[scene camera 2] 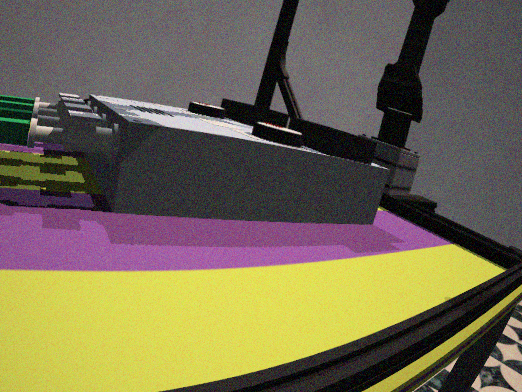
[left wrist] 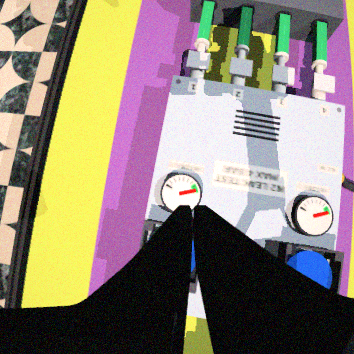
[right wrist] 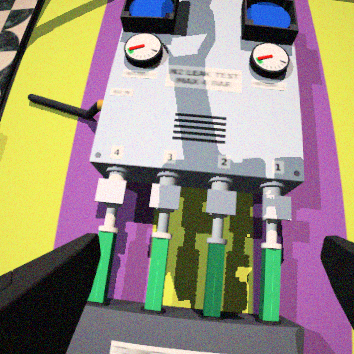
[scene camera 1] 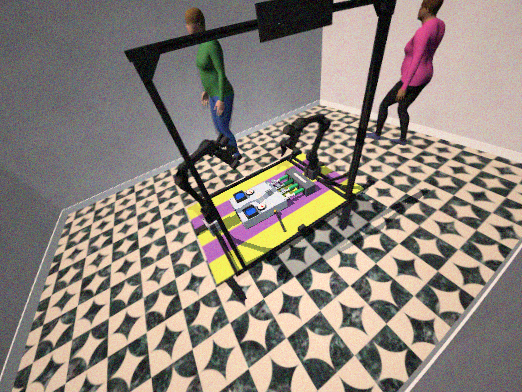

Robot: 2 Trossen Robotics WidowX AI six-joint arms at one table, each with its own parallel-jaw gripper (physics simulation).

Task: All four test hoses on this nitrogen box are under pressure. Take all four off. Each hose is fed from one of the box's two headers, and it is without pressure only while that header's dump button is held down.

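Frame: origin at the left arm's base, x ahead, y left, z up, level; centimetres.
Seen in the pictures: left gripper, between the fingertips: (left wrist: 190, 216); right gripper, between the fingertips: (right wrist: 212, 246) (scene camera 1: 285, 159); left arm's base, origin of its link: (scene camera 2: 390, 144) (scene camera 1: 211, 219); right arm's base, origin of its link: (scene camera 1: 312, 167).
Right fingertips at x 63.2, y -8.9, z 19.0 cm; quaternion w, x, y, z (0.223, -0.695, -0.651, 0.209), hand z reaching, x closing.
Pixels of each thing's top centre, then the offset from my right fingertips to it. "*": a spot on its surface instead.
- hose-1-side gauge, a spot on its surface: (left wrist: 181, 190) (right wrist: 269, 58) * dx -27.1, dy +13.1, dz -20.7 cm
- hose-4-side gauge, a spot on its surface: (left wrist: 312, 215) (right wrist: 144, 45) * dx -30.4, dy -5.3, dz -20.6 cm
- hose-1-side blue button, centre of its top: (left wrist: 169, 254) (right wrist: 268, 16) dx -35.9, dy +14.5, dz -20.5 cm
- dark grey block, a spot on its surface: (right wrist: 190, 330) * dx +8.1, dy -0.6, dz -22.1 cm
- black bent rod, a spot on its surface: (right wrist: 60, 105) (scene camera 1: 281, 222) * dx -26.2, dy -21.1, dz -28.8 cm
The light grey nitrogen box (scene camera 1: 266, 196) (scene camera 2: 240, 175) (left wrist: 195, 135) (right wrist: 142, 107) lies on the table. Green hoses 1 (left wrist: 205, 22) (right wrist: 271, 285), 2 (left wrist: 245, 27) (right wrist: 214, 280), 3 (left wrist: 283, 35) (right wrist: 157, 275) and 4 (left wrist: 320, 42) (right wrist: 104, 265) are on their fittings. Both gauge needles point at green: hose-1-side gauge (left wrist: 181, 190) (right wrist: 270, 59), hose-4-side gauge (left wrist: 312, 215) (right wrist: 143, 49). My left gripper (scene camera 1: 236, 164) (left wrist: 190, 216) is shut, empty, above the hose-1-side blue button (left wrist: 193, 257) (right wrist: 268, 15), mostly hidden in the left wrist view. The other blue button (left wrist: 310, 270) (right wrist: 150, 7) is uncovered. My right gripper (scene camera 1: 283, 151) (right wrist: 212, 246) is open, empty, above the hoses.
A dark grey block (left wrist: 300, 14) (right wrist: 190, 330) holds the far ends of the hoses. A black bent rod (scene camera 1: 281, 221) (right wrist: 60, 105) sticks out from the box's hose-4 side. A black frame (scene camera 1: 172, 125) stands around the table. Two people stand behind it.
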